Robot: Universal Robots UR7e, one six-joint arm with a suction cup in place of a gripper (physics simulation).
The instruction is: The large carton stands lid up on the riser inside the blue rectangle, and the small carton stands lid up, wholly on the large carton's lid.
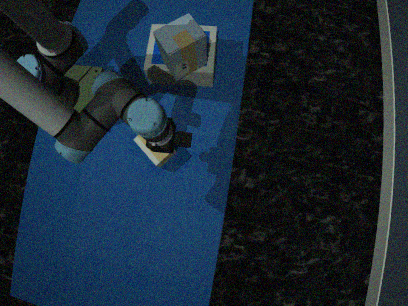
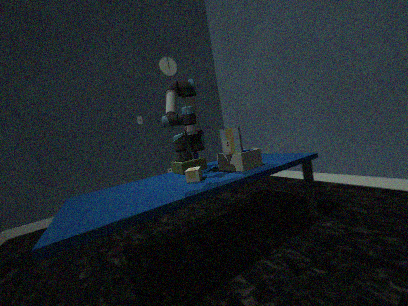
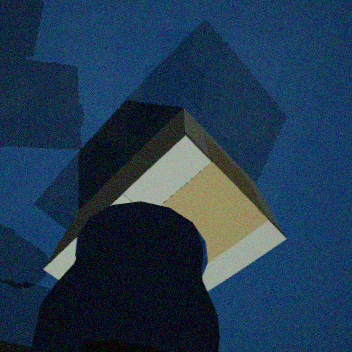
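Observation:
The large carton (image 1: 183, 45) (image 2: 230, 139), grey with a tan tape band, stands on the pale riser (image 1: 204, 79) (image 2: 248, 159), turned at an angle to the blue rectangle (image 1: 157, 57) and covering most of it. It looks slightly tilted. The small carton (image 1: 159, 158) (image 2: 193, 173) (image 3: 216, 206) stands lid up on the blue table top in front of the riser. My suction cup (image 1: 160, 144) (image 3: 140, 272) hangs right over the small carton's lid and holds nothing. I cannot tell whether it touches the lid.
The arm's green base block (image 1: 82, 82) (image 2: 187, 164) stands to the left of the riser. The blue table (image 1: 115, 230) (image 2: 132, 200) ends at a dark floor on the right.

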